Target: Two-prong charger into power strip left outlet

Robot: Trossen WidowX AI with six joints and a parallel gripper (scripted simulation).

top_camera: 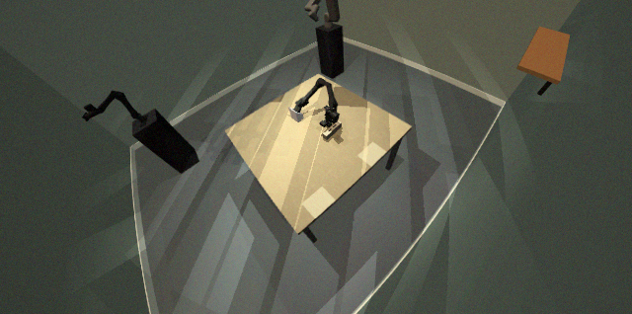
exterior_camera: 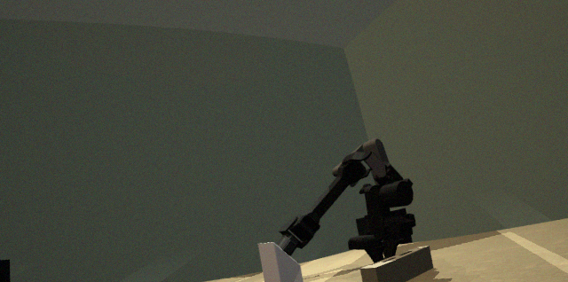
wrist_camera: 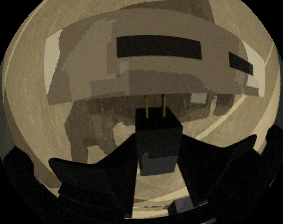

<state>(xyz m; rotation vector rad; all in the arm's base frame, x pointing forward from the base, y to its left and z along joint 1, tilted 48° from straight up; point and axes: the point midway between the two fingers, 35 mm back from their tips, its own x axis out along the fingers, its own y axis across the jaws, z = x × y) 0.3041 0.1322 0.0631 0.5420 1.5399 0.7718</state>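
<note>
My gripper tip is now 20 mm short of the charger and 10 mm below it.
</note>
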